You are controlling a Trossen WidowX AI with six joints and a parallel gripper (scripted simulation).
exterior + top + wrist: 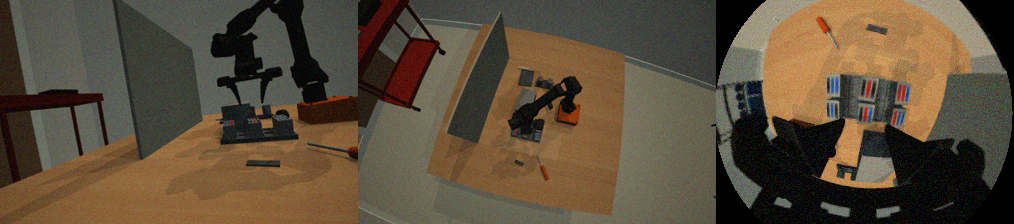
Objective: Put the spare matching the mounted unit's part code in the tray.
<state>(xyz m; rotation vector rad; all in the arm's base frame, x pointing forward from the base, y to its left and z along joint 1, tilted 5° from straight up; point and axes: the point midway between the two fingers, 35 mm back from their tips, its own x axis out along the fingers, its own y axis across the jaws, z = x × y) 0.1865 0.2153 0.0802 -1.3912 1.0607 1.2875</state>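
Now: the spare part 6 cm below my gripper tip. From my gripper tip the other things lie so: flat grey tray (17 cm ahead, 33 cm to the right, 10 cm below); then grey box-shaped mounted unit (8 cm ahead, 13 cm to the right, 5 cm below); then tall grey panel (32 cm ahead, 10 cm to the right, 13 cm above).
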